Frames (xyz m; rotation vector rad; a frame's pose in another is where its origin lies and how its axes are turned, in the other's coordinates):
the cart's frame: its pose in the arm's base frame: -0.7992 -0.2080 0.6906 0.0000 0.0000 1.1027
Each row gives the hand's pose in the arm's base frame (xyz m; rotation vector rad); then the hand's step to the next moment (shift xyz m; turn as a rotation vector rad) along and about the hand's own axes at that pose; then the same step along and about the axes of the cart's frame.
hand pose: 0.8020 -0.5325 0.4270 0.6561 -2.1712 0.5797
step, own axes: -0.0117 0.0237 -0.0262 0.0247 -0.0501 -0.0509
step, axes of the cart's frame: 0.0355 0.0109 0.0019 0.0072 -0.0467 0.0589
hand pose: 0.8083 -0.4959 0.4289 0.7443 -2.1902 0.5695
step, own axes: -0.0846 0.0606 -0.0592 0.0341 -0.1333 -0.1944
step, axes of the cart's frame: 0.1127 0.0156 -0.0373 0.0812 -0.1461 0.1697
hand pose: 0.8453 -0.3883 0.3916 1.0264 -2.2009 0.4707
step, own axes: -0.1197 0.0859 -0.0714 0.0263 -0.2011 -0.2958
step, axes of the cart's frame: 0.1505 0.0540 -0.0353 0.1418 -0.2252 0.2404
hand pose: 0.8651 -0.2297 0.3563 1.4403 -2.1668 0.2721
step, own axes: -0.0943 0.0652 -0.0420 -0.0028 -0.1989 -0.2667
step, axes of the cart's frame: 0.0997 0.0702 -0.0062 0.1510 -0.2181 0.2009
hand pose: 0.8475 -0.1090 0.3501 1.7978 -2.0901 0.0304
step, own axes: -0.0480 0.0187 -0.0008 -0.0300 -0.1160 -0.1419
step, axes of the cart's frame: 0.0382 0.0333 -0.0093 0.1086 -0.1161 0.0961
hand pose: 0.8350 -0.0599 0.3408 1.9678 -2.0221 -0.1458
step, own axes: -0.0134 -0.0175 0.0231 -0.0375 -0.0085 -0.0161
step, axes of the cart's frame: 0.0126 -0.0049 -0.0289 0.0406 0.0060 0.0070
